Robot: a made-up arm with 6 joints. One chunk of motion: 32 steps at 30 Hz.
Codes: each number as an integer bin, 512 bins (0 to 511) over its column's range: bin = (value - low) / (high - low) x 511, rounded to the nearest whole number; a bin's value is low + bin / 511 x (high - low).
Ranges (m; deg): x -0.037..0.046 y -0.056..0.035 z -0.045..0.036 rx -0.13..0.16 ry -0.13..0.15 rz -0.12..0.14
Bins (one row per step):
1: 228 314 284 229 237 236
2: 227 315 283 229 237 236
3: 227 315 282 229 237 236
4: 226 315 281 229 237 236
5: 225 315 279 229 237 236
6: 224 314 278 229 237 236
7: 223 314 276 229 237 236
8: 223 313 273 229 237 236
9: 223 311 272 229 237 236
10: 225 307 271 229 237 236
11: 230 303 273 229 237 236
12: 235 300 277 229 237 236
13: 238 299 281 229 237 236
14: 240 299 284 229 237 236
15: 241 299 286 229 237 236
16: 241 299 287 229 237 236
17: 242 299 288 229 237 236
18: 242 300 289 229 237 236
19: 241 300 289 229 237 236
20: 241 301 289 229 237 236
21: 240 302 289 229 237 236
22: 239 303 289 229 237 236
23: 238 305 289 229 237 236
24: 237 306 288 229 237 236
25: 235 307 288 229 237 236
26: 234 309 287 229 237 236
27: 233 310 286 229 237 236
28: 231 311 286 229 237 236
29: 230 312 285 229 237 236
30: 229 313 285 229 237 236
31: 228 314 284 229 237 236
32: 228 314 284 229 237 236
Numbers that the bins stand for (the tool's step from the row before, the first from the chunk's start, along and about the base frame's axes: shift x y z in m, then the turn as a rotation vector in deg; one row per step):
1: 0.00003 -0.00008 0.00002 0.000 0.000 0.000
2: -0.00013 0.00010 -0.00014 0.000 0.000 0.000
3: -0.00013 0.00010 -0.00030 0.000 0.000 0.000
4: -0.00029 0.00010 -0.00046 0.000 0.000 0.000
5: -0.00045 0.00010 -0.00077 0.000 0.000 0.000
6: -0.00062 -0.00008 -0.00093 0.000 0.000 0.000
7: -0.00078 -0.00008 -0.00125 0.000 0.000 0.000
8: -0.00078 -0.00026 -0.00173 0.000 0.000 0.000
9: -0.00078 -0.00062 -0.00188 0.000 0.000 0.000
10: -0.00045 -0.00133 -0.00204 0.000 0.000 0.000
11: 0.00036 -0.00204 -0.00173 0.000 0.000 0.000
12: 0.00117 -0.00258 -0.00109 0.000 0.000 0.000
13: 0.00166 -0.00275 -0.00046 0.000 0.000 0.000
14: 0.00198 -0.00275 0.00002 0.000 0.000 0.000
15: 0.00214 -0.00275 0.00033 0.000 0.000 0.000
16: 0.00214 -0.00275 0.00049 0.000 0.000 0.000
17: 0.00231 -0.00275 0.00065 0.000 0.000 0.000
18: 0.00231 -0.00258 0.00081 0.000 0.000 0.000
19: 0.00214 -0.00258 0.00081 0.000 0.000 0.000
20: 0.00214 -0.00240 0.00081 0.000 0.000 0.000
21: 0.00198 -0.00222 0.00081 0.000 0.000 0.000
22: 0.00182 -0.00204 0.00081 0.000 0.000 0.000
23: 0.00166 -0.00168 0.00081 0.000 0.000 0.000
24: 0.00150 -0.00151 0.00065 0.000 0.000 0.000
25: 0.00117 -0.00133 0.00065 0.000 0.000 0.000
26: 0.00101 -0.00097 0.00049 0.000 0.000 0.000
27: 0.00085 -0.00079 0.00033 0.000 0.000 0.000
28: 0.00052 -0.00062 0.00033 0.000 0.000 0.000
29: 0.00036 -0.00044 0.00018 0.000 0.000 0.000
30: 0.00020 -0.00026 0.00018 0.000 0.000 0.000
31: 0.00003 -0.00008 0.00002 0.000 0.000 0.000
32: 0.00003 -0.00008 0.00002 0.000 0.000 0.000

